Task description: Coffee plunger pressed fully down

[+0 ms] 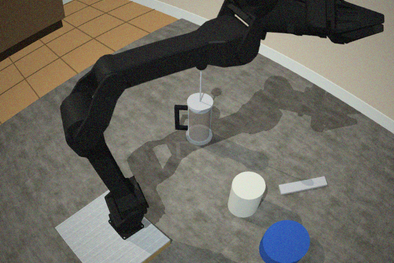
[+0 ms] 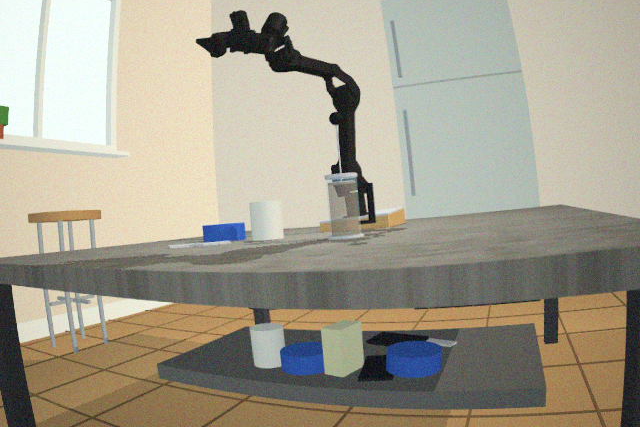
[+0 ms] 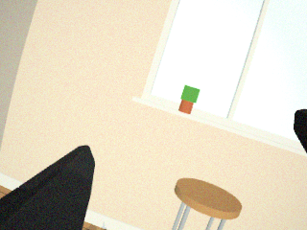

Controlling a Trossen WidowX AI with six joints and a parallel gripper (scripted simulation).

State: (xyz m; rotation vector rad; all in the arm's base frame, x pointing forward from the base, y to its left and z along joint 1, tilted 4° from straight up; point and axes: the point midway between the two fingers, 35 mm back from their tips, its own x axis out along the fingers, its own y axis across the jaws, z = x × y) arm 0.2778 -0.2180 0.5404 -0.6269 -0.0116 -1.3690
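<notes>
Now: gripper tip 20 mm short of the glass coffee press, 400 mm to the right of it and 440 mm above it.
</notes>
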